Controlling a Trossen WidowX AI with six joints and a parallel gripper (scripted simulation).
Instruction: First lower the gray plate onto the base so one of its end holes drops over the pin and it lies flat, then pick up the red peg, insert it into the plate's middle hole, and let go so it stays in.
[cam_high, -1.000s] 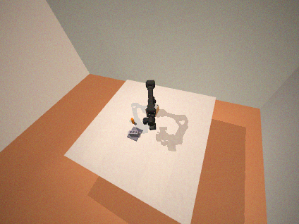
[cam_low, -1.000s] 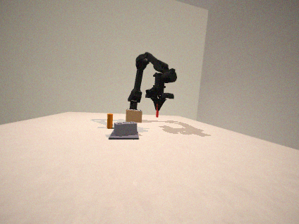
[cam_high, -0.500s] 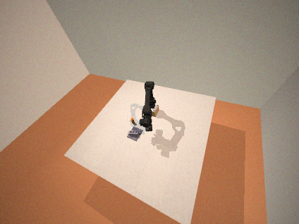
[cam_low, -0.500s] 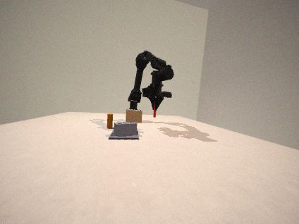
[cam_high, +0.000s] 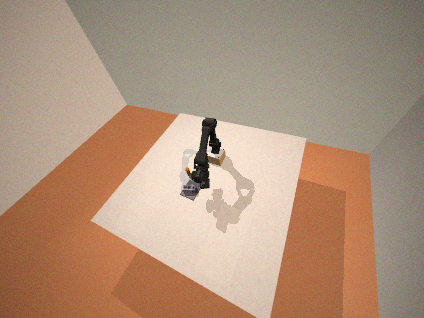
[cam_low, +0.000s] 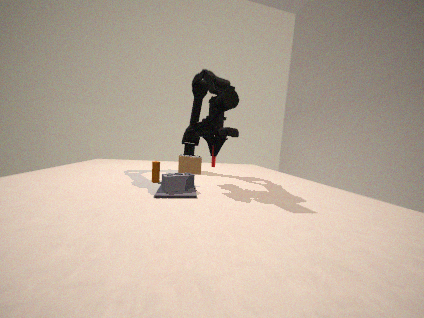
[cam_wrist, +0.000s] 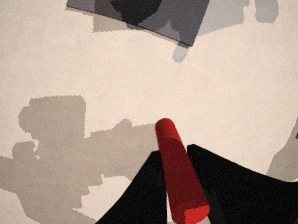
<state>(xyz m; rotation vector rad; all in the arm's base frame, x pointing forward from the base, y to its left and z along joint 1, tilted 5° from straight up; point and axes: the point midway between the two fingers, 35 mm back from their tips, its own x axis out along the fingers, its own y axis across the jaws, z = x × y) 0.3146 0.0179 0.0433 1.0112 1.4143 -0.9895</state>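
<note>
Now: gripper tip 40 mm short of the gray plate, 130 mm to the left of it and 70 mm above it. From my gripper tip the other things lie so: base (30 mm ahead, 120 mm to the right, 110 mm below); then red peg (right at my gripper tip); then orange cylinder (100 mm behind, 200 mm to the right, 80 mm below).
</note>
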